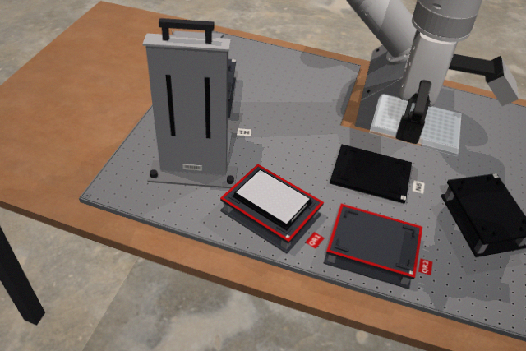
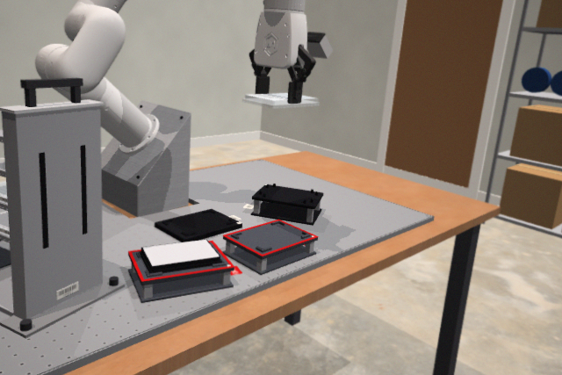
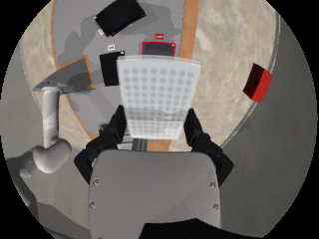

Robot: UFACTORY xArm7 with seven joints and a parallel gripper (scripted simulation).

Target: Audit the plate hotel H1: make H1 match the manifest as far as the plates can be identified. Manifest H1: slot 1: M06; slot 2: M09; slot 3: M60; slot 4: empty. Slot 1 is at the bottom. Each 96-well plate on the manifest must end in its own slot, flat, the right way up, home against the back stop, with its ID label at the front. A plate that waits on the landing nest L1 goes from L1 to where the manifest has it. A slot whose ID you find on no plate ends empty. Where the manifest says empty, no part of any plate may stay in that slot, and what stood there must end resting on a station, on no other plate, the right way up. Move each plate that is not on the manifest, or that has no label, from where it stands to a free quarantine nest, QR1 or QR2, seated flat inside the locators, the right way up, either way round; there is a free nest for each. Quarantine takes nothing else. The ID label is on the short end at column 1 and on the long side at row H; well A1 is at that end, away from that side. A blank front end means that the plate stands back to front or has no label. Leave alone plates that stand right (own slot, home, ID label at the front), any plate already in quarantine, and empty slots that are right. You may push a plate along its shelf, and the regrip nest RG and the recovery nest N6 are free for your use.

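The quarantine nest QR2 lies 300 mm below my hand and 10 mm to the left of it. Round my hand: flat black nest N6 (330 mm below, 200 mm behind, 20 mm to the right); then plate hotel H1 (390 mm to the right, 180 mm below, 80 mm behind); then white-topped plate (290 mm below, 200 mm to the right, 20 mm behind).
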